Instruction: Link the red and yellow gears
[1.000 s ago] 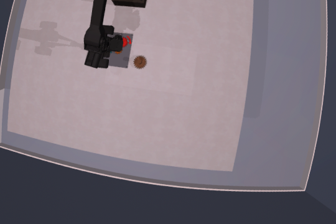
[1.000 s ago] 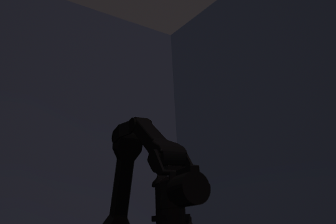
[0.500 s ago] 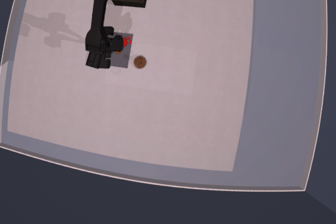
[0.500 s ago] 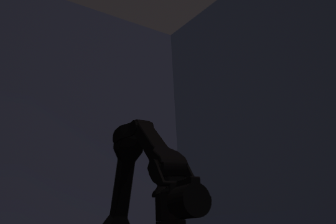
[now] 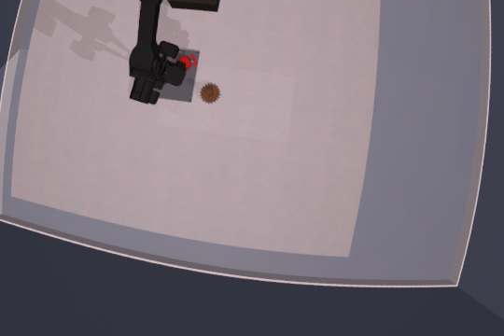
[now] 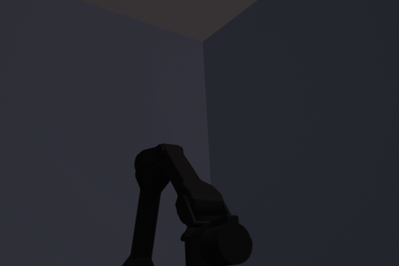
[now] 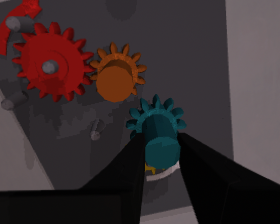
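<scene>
My gripper tip is now 4 cm to the right of the orange gear, 3 cm above it and 2 cm past it. Round my gripper tip: yellow gear (4 cm to the right, 4 cm below, 1 cm behind); then teal gear (1 cm below); then red arrow (8 cm to the left, 7 cm behind, 5 cm below).
</scene>
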